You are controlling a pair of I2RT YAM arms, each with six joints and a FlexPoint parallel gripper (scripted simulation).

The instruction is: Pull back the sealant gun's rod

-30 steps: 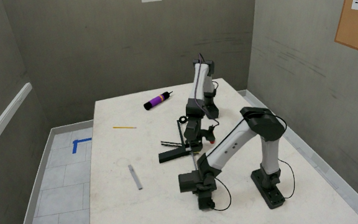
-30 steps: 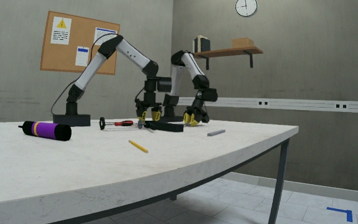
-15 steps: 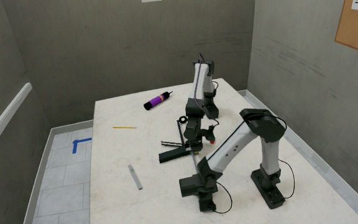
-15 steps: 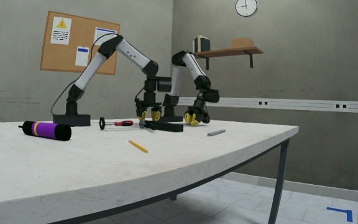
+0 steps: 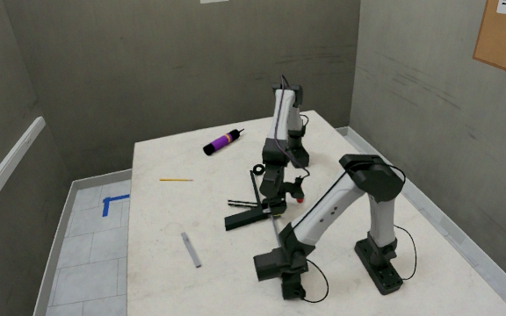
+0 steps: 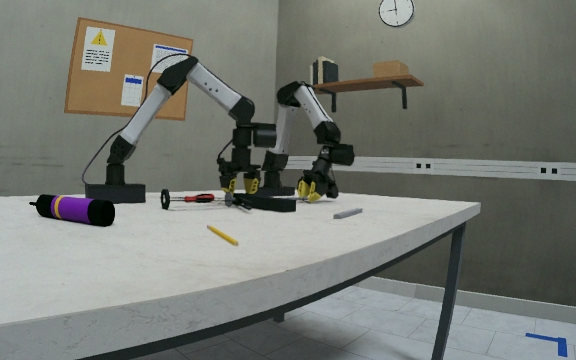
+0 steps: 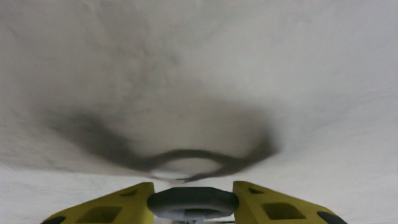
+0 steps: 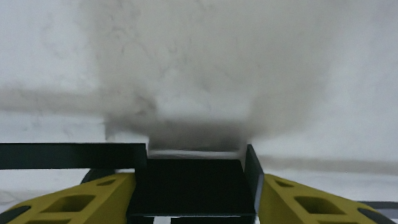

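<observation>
Now: right hand 2 cm to the right of the thumb plate, 2 cm short of it and 1 cm above it. Also, from my right hand: grey bar (33 cm ahead, 8 cm to the left, 3 cm below); red-handled tool (14 cm behind, 9 cm to the right, 2 cm below); grey rod (10 cm to the left, 3 cm ahead, 1 cm below).
</observation>
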